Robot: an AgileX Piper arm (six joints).
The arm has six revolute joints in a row. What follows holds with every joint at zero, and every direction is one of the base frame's. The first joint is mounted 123 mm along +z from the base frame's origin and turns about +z. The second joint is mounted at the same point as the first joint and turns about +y. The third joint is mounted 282.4 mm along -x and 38.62 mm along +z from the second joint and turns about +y. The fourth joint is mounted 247.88 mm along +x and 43.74 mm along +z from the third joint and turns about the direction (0.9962, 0, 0.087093). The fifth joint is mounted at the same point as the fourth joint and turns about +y. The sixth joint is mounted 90.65 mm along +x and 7.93 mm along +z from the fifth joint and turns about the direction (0.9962, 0, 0.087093). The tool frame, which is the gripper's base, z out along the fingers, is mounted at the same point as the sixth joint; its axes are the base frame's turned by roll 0, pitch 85.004 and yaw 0 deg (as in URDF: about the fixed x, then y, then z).
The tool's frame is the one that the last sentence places.
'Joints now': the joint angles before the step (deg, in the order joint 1, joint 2, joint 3, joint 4, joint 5, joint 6). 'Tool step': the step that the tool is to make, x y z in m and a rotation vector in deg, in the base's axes. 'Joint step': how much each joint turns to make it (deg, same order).
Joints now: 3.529, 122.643, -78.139, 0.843, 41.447, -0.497
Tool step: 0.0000, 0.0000, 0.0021, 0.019, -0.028, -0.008
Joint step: -0.004, -0.246, -0.112, 0.019, 0.329, -0.004
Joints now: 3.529, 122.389, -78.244, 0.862, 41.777, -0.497
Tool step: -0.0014, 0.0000, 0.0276, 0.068, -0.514, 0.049
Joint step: 0.002, -3.312, -1.299, -0.002, 4.094, 0.004
